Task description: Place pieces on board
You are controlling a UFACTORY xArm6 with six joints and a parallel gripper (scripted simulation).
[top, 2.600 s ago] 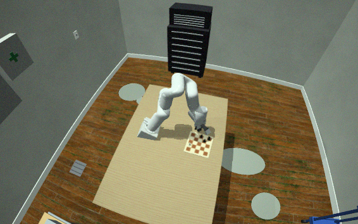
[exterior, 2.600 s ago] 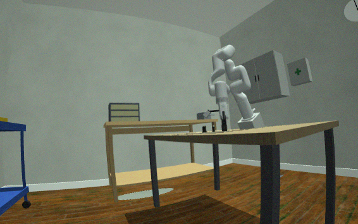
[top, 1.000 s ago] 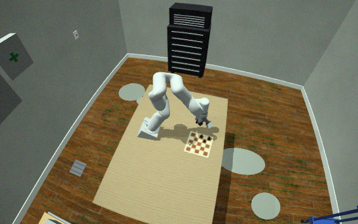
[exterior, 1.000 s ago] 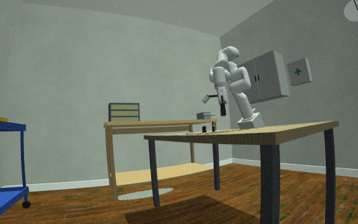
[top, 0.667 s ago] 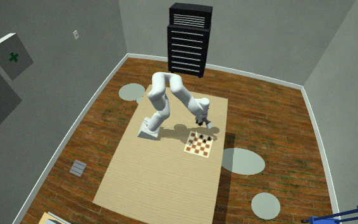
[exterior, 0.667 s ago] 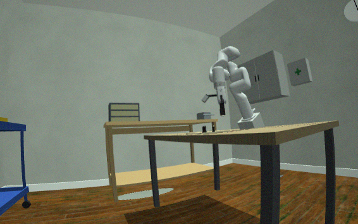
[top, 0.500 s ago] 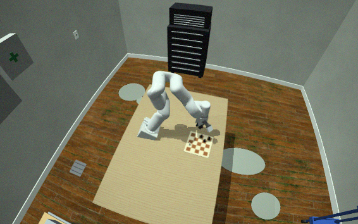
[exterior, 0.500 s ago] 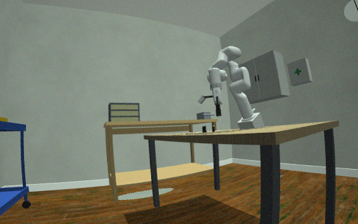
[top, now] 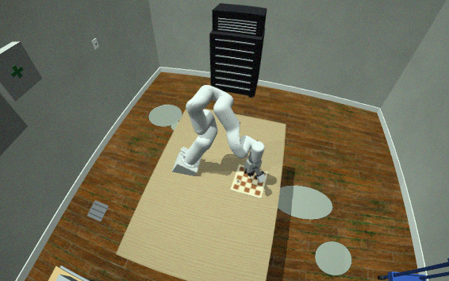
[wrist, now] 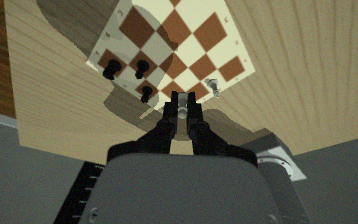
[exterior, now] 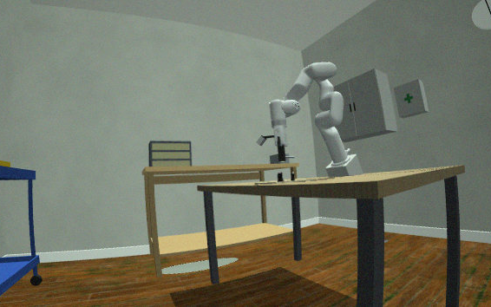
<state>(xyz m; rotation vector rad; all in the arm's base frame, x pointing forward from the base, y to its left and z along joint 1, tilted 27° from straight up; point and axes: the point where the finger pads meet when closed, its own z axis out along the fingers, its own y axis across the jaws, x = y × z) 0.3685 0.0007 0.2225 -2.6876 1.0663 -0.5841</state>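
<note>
Right now my hand is 12 cm above the chessboard and 1 cm to the right of it. Also, from my hand: black chess piece: 10 cm below, 9 cm to the left; white pawn: 1 cm below.
</note>
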